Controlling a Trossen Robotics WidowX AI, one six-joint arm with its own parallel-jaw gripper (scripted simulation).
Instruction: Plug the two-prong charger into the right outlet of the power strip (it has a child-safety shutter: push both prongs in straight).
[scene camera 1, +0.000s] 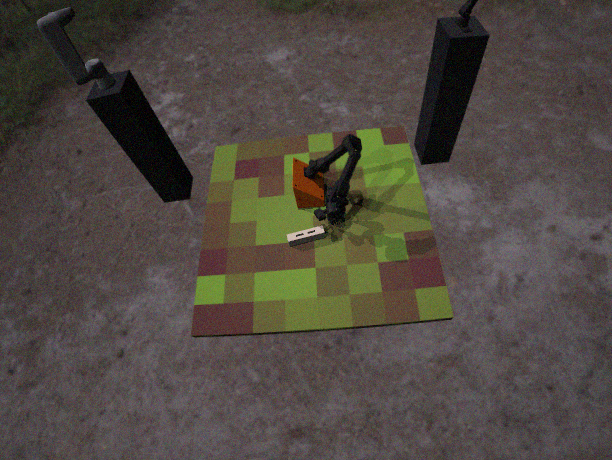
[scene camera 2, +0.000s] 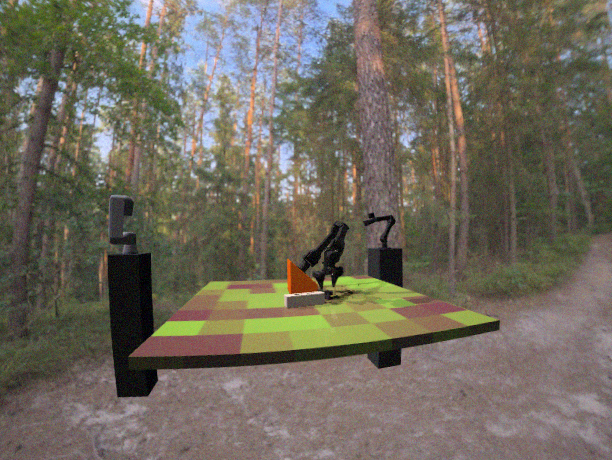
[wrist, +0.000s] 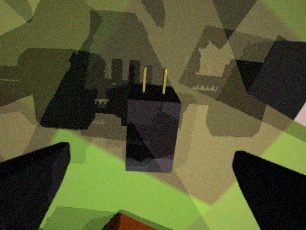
Labels:
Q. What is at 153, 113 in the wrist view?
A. A dark two-prong charger.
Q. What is my gripper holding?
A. Nothing.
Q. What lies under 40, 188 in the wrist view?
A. My gripper.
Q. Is my gripper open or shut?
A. Open.

